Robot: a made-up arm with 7 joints. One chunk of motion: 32 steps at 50 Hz.
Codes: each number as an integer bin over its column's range. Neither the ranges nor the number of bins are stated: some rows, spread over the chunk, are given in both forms.
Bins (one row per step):
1: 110 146 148 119 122 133 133
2: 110 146 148 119 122 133 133
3: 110 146 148 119 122 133 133
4: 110 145 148 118 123 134 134
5: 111 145 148 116 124 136 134
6: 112 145 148 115 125 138 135
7: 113 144 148 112 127 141 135
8: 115 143 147 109 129 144 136
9: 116 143 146 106 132 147 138
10: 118 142 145 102 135 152 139
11: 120 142 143 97 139 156 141
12: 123 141 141 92 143 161 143
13: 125 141 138 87 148 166 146
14: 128 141 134 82 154 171 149
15: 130 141 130 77 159 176 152
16: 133 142 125 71 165 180 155
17: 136 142 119 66 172 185 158
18: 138 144 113 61 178 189 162
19: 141 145 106 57 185 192 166
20: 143 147 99 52 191 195 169
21: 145 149 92 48 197 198 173
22: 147 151 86 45 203 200 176
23: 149 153 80 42 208 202 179
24: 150 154 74 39 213 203 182
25: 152 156 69 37 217 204 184
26: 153 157 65 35 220 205 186
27: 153 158 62 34 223 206 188
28: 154 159 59 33 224 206 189
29: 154 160 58 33 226 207 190
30: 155 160 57 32 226 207 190
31: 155 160 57 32 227 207 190
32: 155 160 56 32 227 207 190
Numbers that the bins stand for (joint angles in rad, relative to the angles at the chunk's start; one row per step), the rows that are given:
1: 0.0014 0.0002 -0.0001 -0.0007 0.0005 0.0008 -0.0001
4: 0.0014 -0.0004 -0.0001 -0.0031 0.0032 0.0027 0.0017
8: 0.0210 -0.0015 -0.0013 -0.0250 0.0189 0.0224 0.0053
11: 0.0406 -0.0020 -0.0062 -0.0542 0.0452 0.0459 0.0144
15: 0.0798 -0.0026 -0.0220 -0.1028 0.0978 0.0851 0.0342
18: 0.1112 -0.0009 -0.0426 -0.1417 0.1477 0.1106 0.0522
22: 0.1465 0.0029 -0.0755 -0.1806 0.2134 0.1322 0.0775
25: 0.1661 0.0056 -0.0961 -0.2000 0.2502 0.1400 0.0919
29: 0.1739 0.0078 -0.1095 -0.2098 0.2738 0.1459 0.1027
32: 0.1778 0.0078 -0.1119 -0.2122 0.2764 0.1459 0.1027
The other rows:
2: 0.0014 0.0002 -0.0001 -0.0007 0.0005 0.0008 -0.0001
3: 0.0014 0.0002 -0.0001 -0.0007 0.0005 0.0008 -0.0001
5: 0.0053 -0.0004 -0.0001 -0.0080 0.0058 0.0067 0.0017
6: 0.0092 -0.0004 -0.0001 -0.0104 0.0084 0.0106 0.0035
7: 0.0131 -0.0009 -0.0001 -0.0177 0.0137 0.0165 0.0035
9: 0.0249 -0.0015 -0.0025 -0.0323 0.0268 0.0282 0.0089
10: 0.0327 -0.0020 -0.0037 -0.0420 0.0347 0.0380 0.0107
12: 0.0524 -0.0026 -0.0086 -0.0663 0.0557 0.0557 0.0180
13: 0.0602 -0.0026 -0.0122 -0.0785 0.0689 0.0655 0.0234
14: 0.0720 -0.0026 -0.0171 -0.0906 0.0846 0.0753 0.0288
16: 0.0916 -0.0020 -0.0280 -0.1174 0.1135 0.0929 0.0396
17: 0.1033 -0.0020 -0.0353 -0.1295 0.1319 0.1027 0.0450
19: 0.1229 -0.0004 -0.0511 -0.1514 0.1661 0.1165 0.0595
20: 0.1308 0.0007 -0.0596 -0.1636 0.1818 0.1224 0.0649
21: 0.1386 0.0018 -0.0682 -0.1733 0.1976 0.1282 0.0721
23: 0.1543 0.0040 -0.0827 -0.1879 0.2265 0.1361 0.0829
24: 0.1582 0.0045 -0.0900 -0.1952 0.2396 0.1380 0.0883
26: 0.1700 0.0062 -0.1010 -0.2049 0.2580 0.1420 0.0955
27: 0.1700 0.0067 -0.1046 -0.2073 0.2659 0.1439 0.0991
28: 0.1739 0.0073 -0.1083 -0.2098 0.2685 0.1439 0.1009
30: 0.1778 0.0078 -0.1107 -0.2122 0.2738 0.1459 0.1027
31: 0.1778 0.0078 -0.1107 -0.2122 0.2764 0.1459 0.1027

